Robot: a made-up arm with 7 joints. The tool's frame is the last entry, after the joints.
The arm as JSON. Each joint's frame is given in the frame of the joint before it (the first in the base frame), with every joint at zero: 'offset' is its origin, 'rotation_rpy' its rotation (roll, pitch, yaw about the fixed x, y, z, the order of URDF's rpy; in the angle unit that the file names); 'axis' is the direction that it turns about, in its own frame. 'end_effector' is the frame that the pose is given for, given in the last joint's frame.
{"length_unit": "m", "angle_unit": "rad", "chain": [
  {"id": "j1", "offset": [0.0, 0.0, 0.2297], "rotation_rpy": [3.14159, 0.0, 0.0], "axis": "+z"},
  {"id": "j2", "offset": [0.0, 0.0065, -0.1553], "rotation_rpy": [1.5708, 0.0, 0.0], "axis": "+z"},
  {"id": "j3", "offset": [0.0, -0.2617, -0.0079], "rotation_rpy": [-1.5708, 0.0, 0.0], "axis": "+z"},
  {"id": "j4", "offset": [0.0, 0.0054, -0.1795], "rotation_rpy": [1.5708, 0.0, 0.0], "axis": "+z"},
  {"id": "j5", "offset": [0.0, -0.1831, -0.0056], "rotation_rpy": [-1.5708, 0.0, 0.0], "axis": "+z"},
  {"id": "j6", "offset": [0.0, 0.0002, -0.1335], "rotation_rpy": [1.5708, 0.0, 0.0], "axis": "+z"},
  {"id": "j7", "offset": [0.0, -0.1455, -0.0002], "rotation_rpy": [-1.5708, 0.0, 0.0], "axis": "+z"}
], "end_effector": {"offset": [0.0, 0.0, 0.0], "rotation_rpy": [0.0, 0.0, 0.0]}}
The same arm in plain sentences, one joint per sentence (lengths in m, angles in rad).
The arm has seven revolute joints in a row. What follows holds with every joint at zero, and every direction is one of the base frame's.
Joint 1 is mounted 0.2297 m along +z from the base frame's origin and rotates about -z.
Joint 2 is mounted 0.0065 m along -y and 0.1553 m along +z from joint 1 and rotates about +y.
Joint 3 is mounted 0.0079 m along -y and 0.2617 m along +z from joint 2 and rotates about -z.
Joint 4 is mounted 0.0054 m along -y and 0.1795 m along +z from joint 3 and rotates about +y.
Joint 5 is mounted 0.0056 m along -y and 0.1831 m along +z from joint 4 and rotates about -z.
Joint 6 is mounted 0.0002 m along -y and 0.1335 m along +z from joint 5 and rotates about +y.
Joint 7 is mounted 0.0002 m along -y and 0.1455 m along +z from joint 6 and rotates about -z.
The tool frame, which is the frame that the pose is given for, is mounted at the same point as joint 7; its axes are the base frame's turned by roll 3.1416, pitch 0 and yaw 0 rad (as in URDF: about the fixed x, then y, then z).

